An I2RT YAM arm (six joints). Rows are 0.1 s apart.
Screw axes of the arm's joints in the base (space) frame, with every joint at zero. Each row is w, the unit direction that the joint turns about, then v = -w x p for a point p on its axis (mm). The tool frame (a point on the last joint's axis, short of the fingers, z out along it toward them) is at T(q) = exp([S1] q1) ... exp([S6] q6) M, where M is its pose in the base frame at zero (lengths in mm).
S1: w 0 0 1 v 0 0 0
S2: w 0 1 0 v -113.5 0 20
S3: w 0 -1 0 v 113.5 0 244
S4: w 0 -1 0 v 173.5 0 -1
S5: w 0 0 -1 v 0 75 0
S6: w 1 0 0 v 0 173.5 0
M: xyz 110.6 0 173.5 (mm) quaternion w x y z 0.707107 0 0.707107 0
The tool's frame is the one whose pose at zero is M.
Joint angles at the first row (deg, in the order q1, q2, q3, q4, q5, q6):
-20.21, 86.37, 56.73, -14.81, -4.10, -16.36
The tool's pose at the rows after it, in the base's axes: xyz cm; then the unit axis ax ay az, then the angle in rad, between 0 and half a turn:
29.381 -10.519 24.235 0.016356 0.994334 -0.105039 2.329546
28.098 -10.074 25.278 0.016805 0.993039 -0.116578 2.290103
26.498 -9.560 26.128 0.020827 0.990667 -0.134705 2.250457
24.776 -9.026 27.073 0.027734 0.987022 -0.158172 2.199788
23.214 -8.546 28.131 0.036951 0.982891 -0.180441 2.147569
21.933 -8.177 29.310 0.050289 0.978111 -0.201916 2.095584
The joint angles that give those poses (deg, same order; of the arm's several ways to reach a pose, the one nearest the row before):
-20.16, 82.54, 55.15, -14.76, -4.08, -16.47
-20.16, 78.37, 53.30, -14.55, -3.68, -16.49
-20.16, 73.47, 50.67, -14.04, -2.57, -16.47
-20.16, 68.05, 48.03, -13.26, -1.08, -16.36
-20.16, 63.02, 46.26, -12.91, 0.34, -16.05
-20.16, 58.85, 45.52, -12.78, 1.87, -15.44

